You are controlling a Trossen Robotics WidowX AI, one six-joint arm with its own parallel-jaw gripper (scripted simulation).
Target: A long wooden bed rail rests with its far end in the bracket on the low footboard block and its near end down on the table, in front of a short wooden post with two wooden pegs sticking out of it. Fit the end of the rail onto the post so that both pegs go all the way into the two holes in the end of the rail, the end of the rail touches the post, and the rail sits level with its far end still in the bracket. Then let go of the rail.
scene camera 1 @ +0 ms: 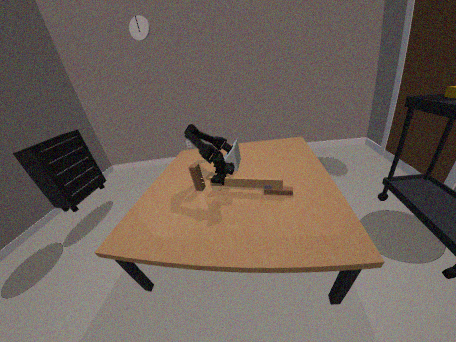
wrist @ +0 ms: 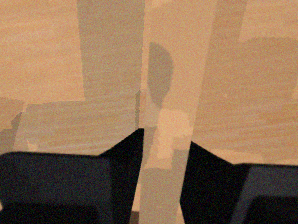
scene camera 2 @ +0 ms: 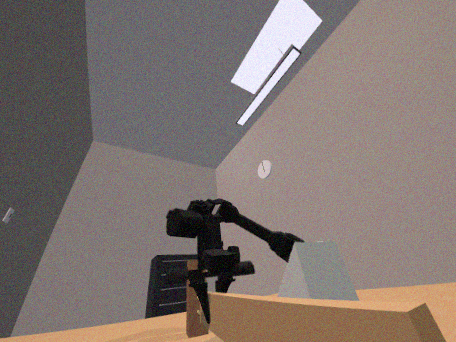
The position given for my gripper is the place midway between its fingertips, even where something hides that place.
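There's my gripper (scene camera 2: 214, 322), and you'd find it in the wrist view (wrist: 155, 134) as well. I can also see a long wooden rail (wrist: 179, 44), and there's a short wooden post (scene camera 2: 193, 304) too.
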